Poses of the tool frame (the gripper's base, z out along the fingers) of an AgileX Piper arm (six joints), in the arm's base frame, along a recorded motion.
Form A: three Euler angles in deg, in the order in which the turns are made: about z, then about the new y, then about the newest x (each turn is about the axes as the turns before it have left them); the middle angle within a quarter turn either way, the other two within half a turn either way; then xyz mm.
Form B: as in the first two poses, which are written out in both.
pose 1, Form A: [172.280 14.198 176.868 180 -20 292]
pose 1, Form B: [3.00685 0.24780 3.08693 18.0 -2.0 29.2]
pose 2, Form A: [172.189 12.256 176.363 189 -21 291]
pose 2, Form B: [3.00526 0.21391 3.07812 18.9 -2.1 29.1]
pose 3, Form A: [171.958 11.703 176.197 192 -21 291]
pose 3, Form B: [3.00123 0.20426 3.07522 19.2 -2.1 29.1]
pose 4, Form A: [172.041 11.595 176.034 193 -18 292]
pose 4, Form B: [3.00268 0.20237 3.07237 19.3 -1.8 29.2]
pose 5, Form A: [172.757 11.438 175.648 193 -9 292]
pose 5, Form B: [3.01518 0.19963 3.06564 19.3 -0.9 29.2]
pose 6, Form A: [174.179 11.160 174.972 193 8 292]
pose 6, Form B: [3.04000 0.19478 3.05384 19.3 0.8 29.2]
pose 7, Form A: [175.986 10.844 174.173 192 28 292]
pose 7, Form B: [3.07154 0.18926 3.03989 19.2 2.8 29.2]
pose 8, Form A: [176.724 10.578 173.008 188 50 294]
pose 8, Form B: [3.08442 0.18462 3.01956 18.8 5.0 29.4]
